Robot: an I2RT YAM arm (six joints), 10 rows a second.
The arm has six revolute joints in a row. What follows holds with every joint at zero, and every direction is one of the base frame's.
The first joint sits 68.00 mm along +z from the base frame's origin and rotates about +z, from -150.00 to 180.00 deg.
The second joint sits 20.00 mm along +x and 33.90 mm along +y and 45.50 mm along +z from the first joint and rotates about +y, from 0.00 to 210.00 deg.
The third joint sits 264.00 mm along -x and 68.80 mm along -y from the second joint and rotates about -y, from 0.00 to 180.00 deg.
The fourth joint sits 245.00 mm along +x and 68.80 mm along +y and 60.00 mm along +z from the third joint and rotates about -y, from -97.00 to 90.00 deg.
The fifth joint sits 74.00 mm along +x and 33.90 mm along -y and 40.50 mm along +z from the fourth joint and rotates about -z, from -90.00 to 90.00 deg.
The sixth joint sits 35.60 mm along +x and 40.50 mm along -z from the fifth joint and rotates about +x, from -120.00 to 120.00 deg.
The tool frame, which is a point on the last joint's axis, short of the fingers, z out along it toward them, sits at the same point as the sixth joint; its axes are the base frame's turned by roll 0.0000, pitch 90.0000 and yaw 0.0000 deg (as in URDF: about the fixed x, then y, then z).
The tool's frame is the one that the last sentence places.
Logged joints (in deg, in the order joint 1, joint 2, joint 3, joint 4, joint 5, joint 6), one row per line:
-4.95 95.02 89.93 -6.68 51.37 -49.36
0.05 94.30 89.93 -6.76 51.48 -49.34
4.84 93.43 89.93 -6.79 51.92 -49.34
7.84 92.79 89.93 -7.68 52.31 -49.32
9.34 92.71 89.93 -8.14 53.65 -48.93
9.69 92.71 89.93 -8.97 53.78 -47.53
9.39 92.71 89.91 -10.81 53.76 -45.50
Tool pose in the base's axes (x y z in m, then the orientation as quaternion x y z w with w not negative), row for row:
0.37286 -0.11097 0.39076 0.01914 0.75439 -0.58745 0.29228
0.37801 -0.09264 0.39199 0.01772 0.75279 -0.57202 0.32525
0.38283 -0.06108 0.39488 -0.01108 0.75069 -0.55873 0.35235
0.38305 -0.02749 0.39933 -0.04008 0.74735 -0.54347 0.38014
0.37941 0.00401 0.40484 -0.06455 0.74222 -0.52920 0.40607
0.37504 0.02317 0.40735 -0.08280 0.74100 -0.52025 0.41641
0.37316 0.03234 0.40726 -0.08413 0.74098 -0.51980 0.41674
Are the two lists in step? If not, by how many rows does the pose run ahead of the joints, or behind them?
The pose runs 2 rows behind the joints: the pose in row i belongs to the joints in row i - 2.
